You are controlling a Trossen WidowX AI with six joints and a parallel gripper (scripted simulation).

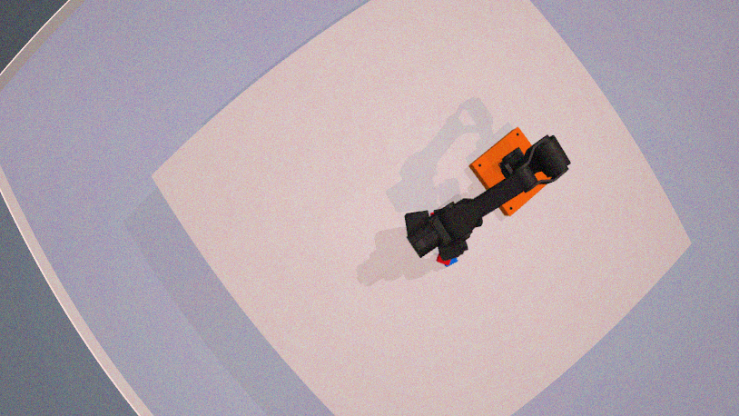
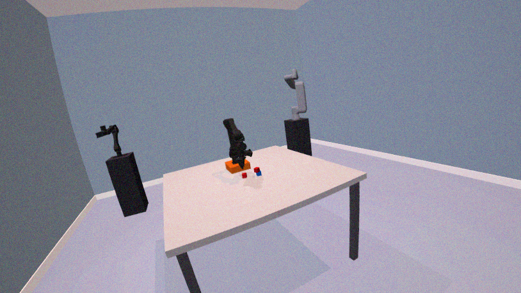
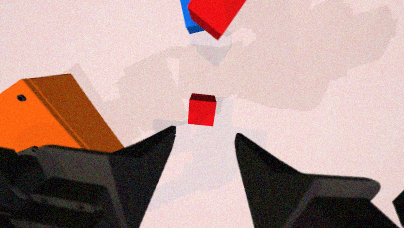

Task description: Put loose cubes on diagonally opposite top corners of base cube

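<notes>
The blue cube lies 30 mm ahead of my gripper tip, 110 mm to the left of it and 70 mm below it.
</notes>
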